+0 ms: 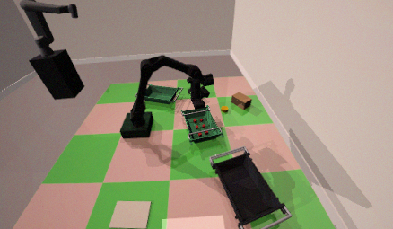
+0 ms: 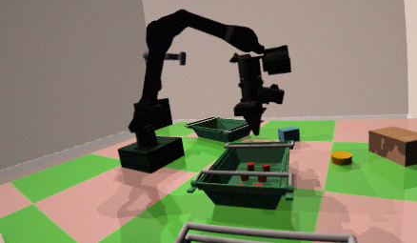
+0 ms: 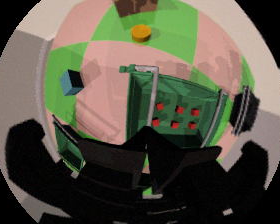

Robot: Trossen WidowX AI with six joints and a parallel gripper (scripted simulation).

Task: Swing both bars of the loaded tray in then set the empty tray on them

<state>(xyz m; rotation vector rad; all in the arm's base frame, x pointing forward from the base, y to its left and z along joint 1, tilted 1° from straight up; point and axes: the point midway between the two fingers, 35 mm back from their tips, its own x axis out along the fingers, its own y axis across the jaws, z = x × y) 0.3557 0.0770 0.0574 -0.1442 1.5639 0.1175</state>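
My gripper tip is 270 mm past the green tray, 280 mm to the right of it and 50 mm above it. From my gripper tip the other things lie so: blue block (30 mm ahead, 240 mm to the left, 70 mm below); then brown box (340 mm ahead, 120 mm to the left, 60 mm below); then orange disc (200 mm ahead, 70 mm to the left, 80 mm below).
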